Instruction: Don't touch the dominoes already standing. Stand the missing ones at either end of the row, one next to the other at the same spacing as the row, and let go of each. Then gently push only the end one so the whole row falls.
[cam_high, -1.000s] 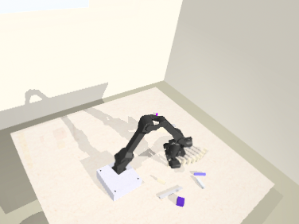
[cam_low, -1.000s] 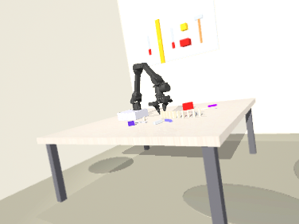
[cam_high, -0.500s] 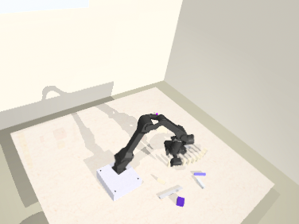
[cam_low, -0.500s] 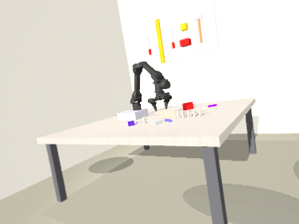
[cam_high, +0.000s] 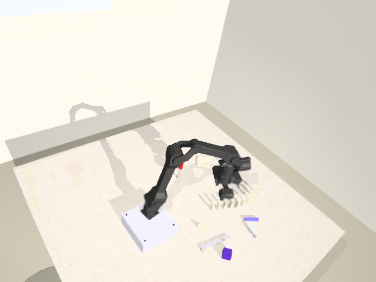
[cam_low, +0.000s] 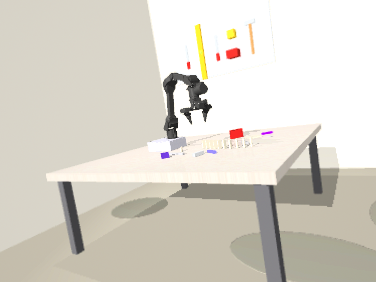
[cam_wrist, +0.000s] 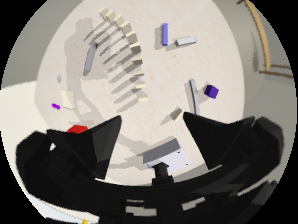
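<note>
Now: the grey bar 150 mm below my gripper tip, 130 mm behind it and 120 mm to the right of it. Also, from my gripper tip: flat cream block 270 mm to the left, 250 mm ahead, 150 mm below; then red block 350 mm to the left, 120 mm below, 120 mm ahead; then purple cube 200 mm to the right, 140 mm below, 140 mm behind.
</note>
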